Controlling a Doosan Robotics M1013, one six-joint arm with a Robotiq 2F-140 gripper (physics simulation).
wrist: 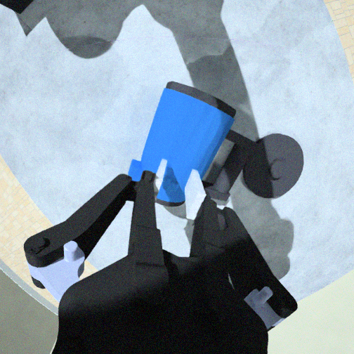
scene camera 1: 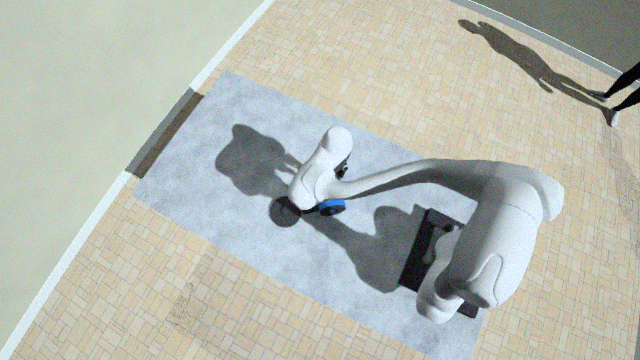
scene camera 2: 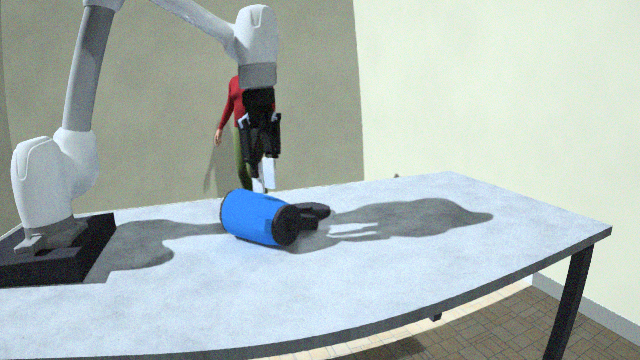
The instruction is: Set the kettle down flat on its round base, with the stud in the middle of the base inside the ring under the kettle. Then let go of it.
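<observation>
The blue kettle (scene camera 1: 330,202) (scene camera 2: 250,217) (wrist: 187,130) lies on its side on the table, with black ends and a black handle on the side facing the round base. Its small blue spout shows in the wrist view. The dark round base (scene camera 1: 285,211) (scene camera 2: 320,209) (wrist: 292,165) lies flat beside the handle, with a faint stud (wrist: 276,167) in its middle. The ring under the kettle cannot be made out. My gripper (scene camera 2: 263,181) (wrist: 175,174) points down over the kettle's narrower end, its fingers partly drawn together with a gap and nothing held between them. The arm hides it in scene camera 1.
The light grey table (scene camera 1: 240,240) (scene camera 2: 200,300) (wrist: 70,110) bears the kettle and base. The arm's black mount (scene camera 1: 415,255) (scene camera 2: 95,250) stands at one end. Arm shadows cross the table. A person (scene camera 1: 627,85) (scene camera 2: 234,105) stands on the floor beyond it.
</observation>
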